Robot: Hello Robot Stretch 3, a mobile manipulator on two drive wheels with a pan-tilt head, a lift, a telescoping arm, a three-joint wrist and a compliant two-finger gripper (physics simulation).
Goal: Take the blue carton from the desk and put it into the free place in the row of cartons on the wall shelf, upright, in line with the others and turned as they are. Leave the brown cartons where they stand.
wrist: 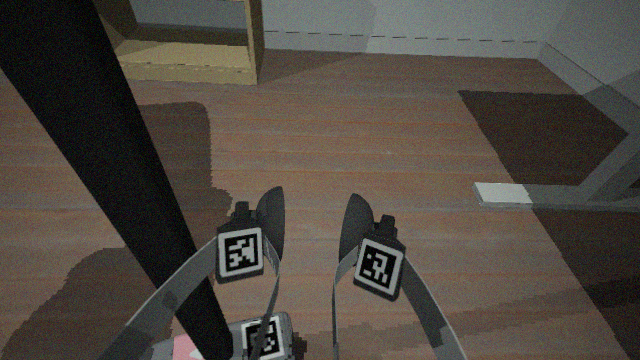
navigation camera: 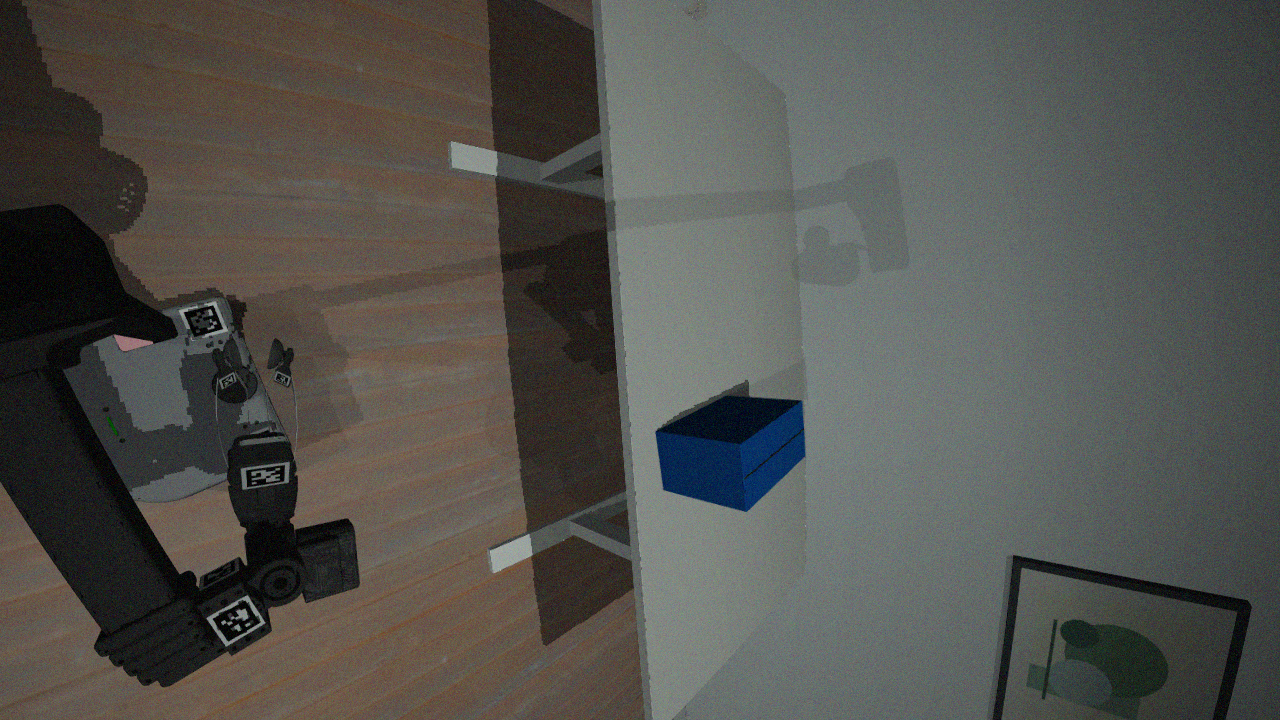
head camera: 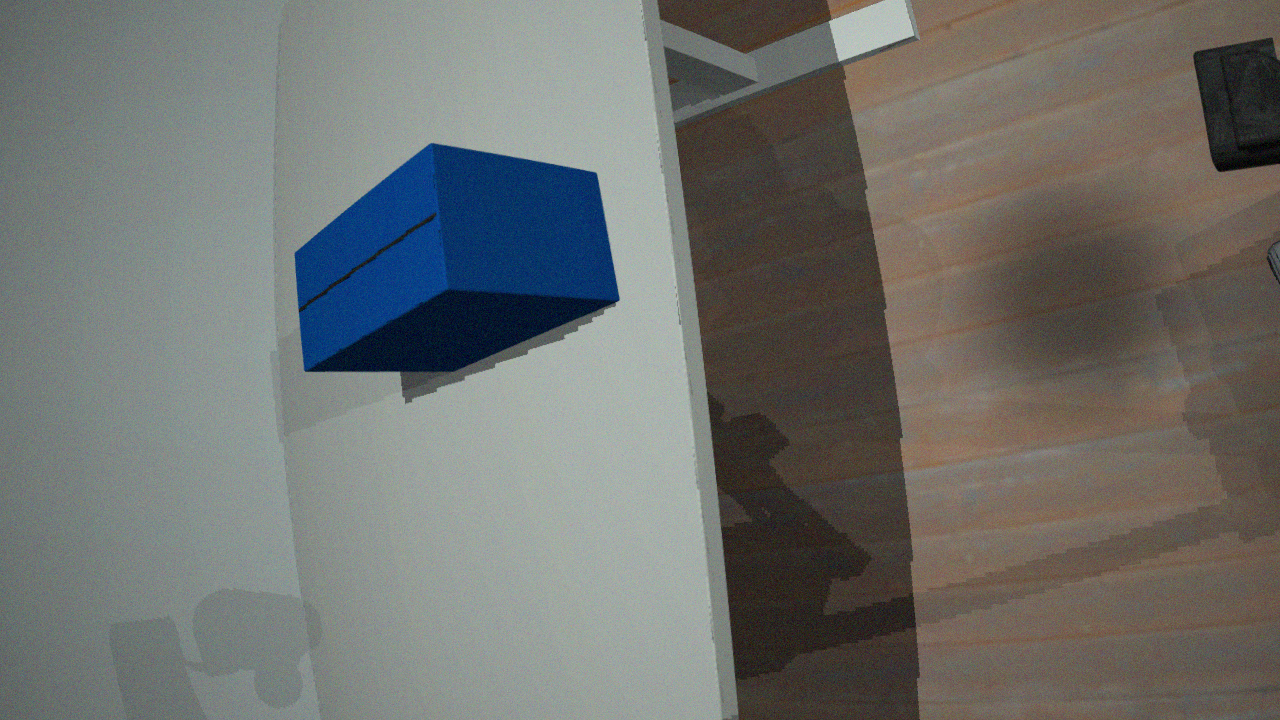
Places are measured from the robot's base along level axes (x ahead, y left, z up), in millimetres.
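Where they show: gripper, fingertip midpoint: (wrist: 315, 215) (navigation camera: 253, 341).
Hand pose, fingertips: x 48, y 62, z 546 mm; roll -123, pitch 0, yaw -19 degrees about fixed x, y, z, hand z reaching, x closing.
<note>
After its pixels a point has its place.
The blue carton (head camera: 523, 228) {x 525, y -336, z 817 mm} (navigation camera: 702, 465) {x 526, y -331, z 820 mm} stands on the white desk (head camera: 519, 537) {x 744, y -130, z 720 mm} (navigation camera: 707, 295) {x 785, y -86, z 720 mm}, with a thin dark line across one of its faces. My gripper (wrist: 315, 215) {x 48, y 62, z 546 mm} (navigation camera: 257, 367) is open, with a gap between its two fingertips. In the navigation camera view it hangs over the robot's base, well away from the desk's edge and apart from the carton. The wall shelf and the brown cartons do not show in these views.
A wooden shelf unit (wrist: 256, 45) {x 122, y 1304, z 140 mm} stands on the floor against the far wall. A desk leg (wrist: 502, 194) (navigation camera: 519, 550) reaches out over the floor. A framed picture (navigation camera: 1004, 626) {x 1122, y -1143, z 1276 mm} hangs on the wall. The robot's black mast (wrist: 100, 125) {x -60, y 116, z 585 mm} crosses the wrist view's left side.
</note>
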